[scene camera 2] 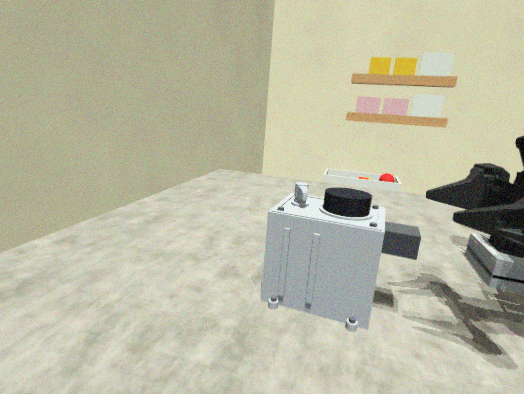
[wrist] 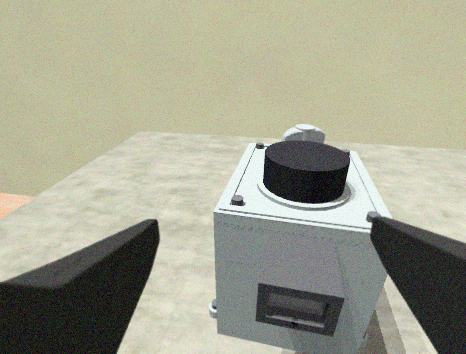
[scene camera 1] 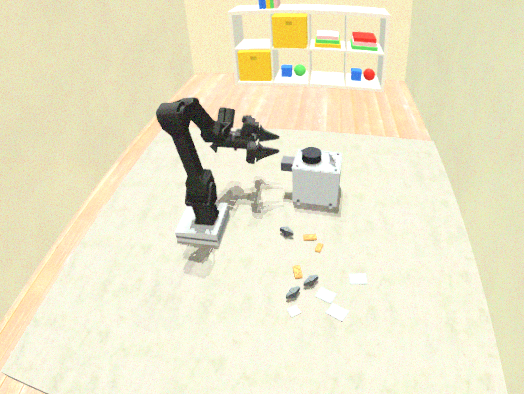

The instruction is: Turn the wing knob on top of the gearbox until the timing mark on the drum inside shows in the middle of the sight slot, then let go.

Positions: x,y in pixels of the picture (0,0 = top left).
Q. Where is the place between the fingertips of the gripper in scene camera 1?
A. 279,144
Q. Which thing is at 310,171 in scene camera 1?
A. A gearbox.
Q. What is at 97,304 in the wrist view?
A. The gripper.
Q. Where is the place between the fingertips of the gripper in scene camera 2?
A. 438,204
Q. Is the gripper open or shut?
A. Open.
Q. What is the gripper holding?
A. Nothing.
